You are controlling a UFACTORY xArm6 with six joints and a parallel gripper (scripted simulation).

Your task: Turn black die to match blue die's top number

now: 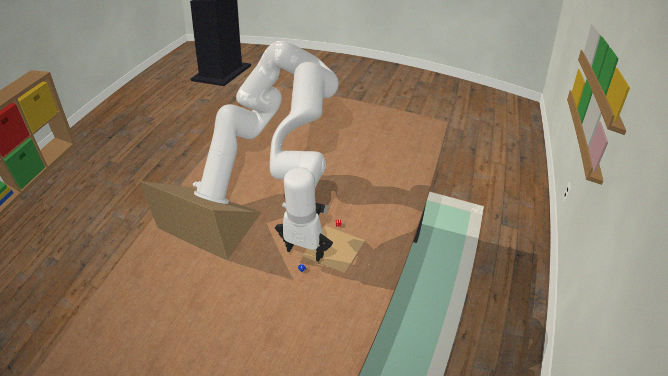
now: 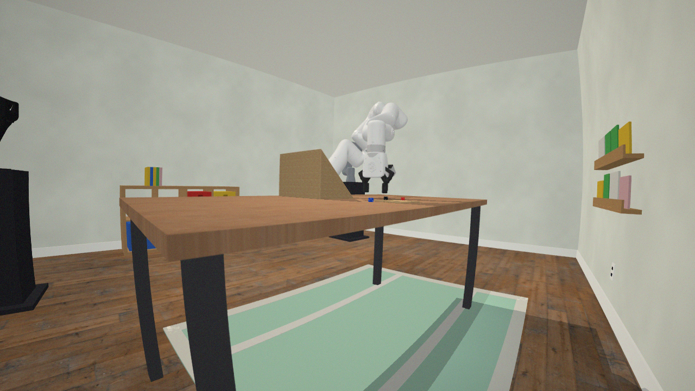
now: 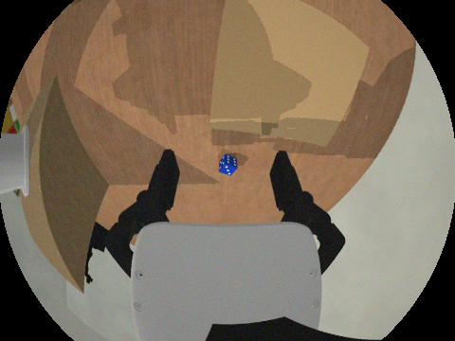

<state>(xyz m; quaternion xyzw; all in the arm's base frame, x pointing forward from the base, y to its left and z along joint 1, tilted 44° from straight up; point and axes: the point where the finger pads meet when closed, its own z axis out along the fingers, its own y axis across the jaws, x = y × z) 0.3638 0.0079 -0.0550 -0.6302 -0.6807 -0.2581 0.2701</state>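
Now: hand 10 mm short of the blue die, 30 mm to the left of it and 40 mm above it. Also, from my hand: tan mat: 60 mm ahead, 80 mm to the left, 40 mm below; black die: 50 mm behind, 150 mm to the left, 40 mm below; red die: 30 mm ahead, 170 mm to the left, 40 mm below.
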